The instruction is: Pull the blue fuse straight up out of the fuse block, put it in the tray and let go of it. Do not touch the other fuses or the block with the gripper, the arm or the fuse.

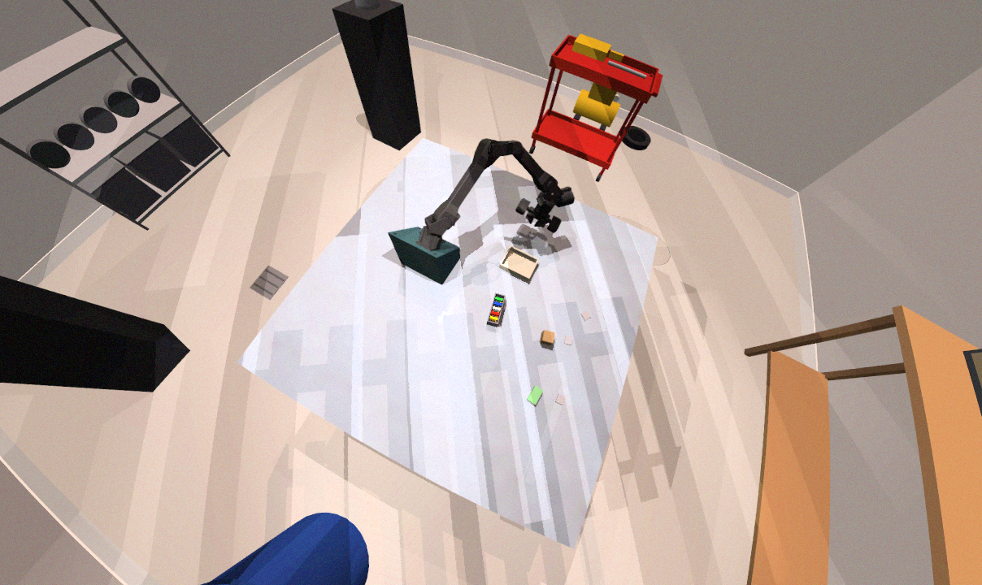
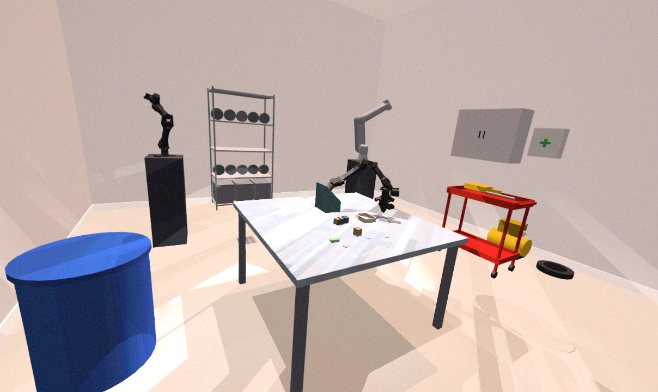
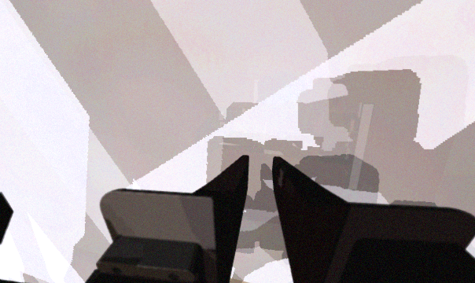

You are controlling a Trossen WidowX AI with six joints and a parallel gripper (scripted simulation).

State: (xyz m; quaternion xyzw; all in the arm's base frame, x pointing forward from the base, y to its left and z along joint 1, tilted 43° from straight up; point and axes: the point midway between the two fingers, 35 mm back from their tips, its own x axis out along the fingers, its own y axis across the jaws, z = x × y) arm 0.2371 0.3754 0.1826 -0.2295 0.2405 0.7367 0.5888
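My gripper tip is 6 cm short of the blue fuse, 40 cm to the left of it and 1 cm above it. Round my gripper tip: red fuse (7 cm ahead, 44 cm to the right, 1 cm below); then green fuse (5 cm ahead, 38 cm to the right, 1 cm below); then beige tray (4 cm ahead, 20 cm to the right, 3 cm below).
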